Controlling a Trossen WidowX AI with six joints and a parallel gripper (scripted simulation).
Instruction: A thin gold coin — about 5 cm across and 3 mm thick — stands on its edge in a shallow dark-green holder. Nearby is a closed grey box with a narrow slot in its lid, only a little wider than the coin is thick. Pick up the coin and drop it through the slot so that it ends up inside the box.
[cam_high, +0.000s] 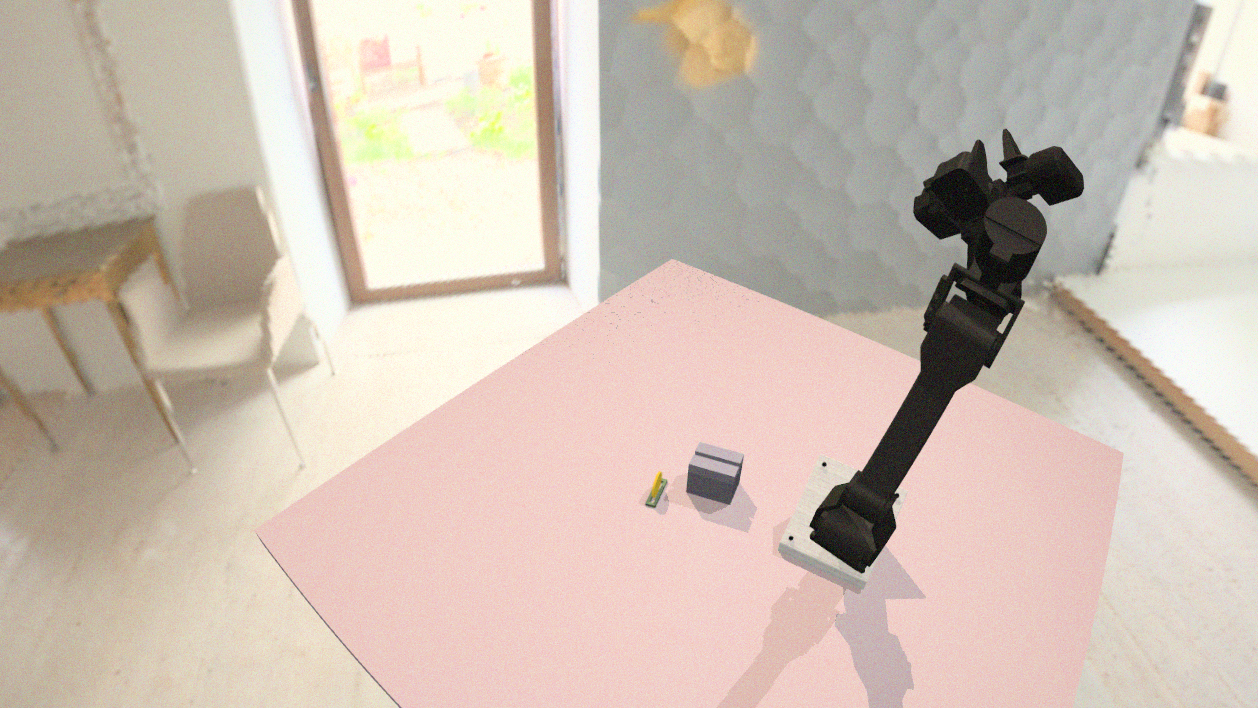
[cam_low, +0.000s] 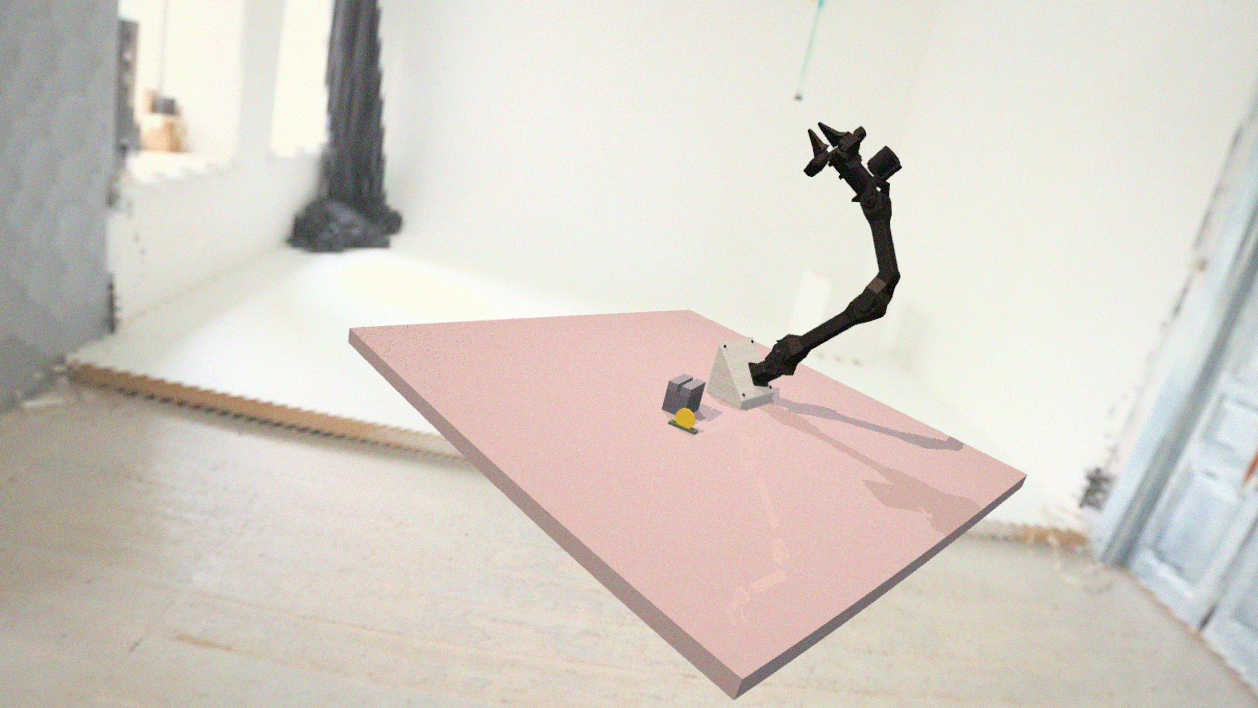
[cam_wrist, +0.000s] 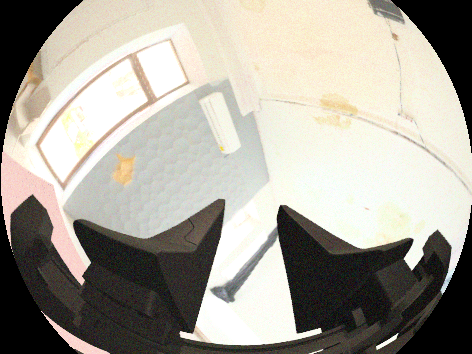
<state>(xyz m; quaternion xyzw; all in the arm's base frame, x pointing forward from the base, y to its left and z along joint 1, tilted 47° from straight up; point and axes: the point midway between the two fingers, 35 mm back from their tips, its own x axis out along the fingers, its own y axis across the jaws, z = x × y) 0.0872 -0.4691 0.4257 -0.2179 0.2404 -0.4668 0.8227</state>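
Right now the gold coin is 350 mm ahead of my gripper tip, 140 mm to the left of it and 700 mm below it.
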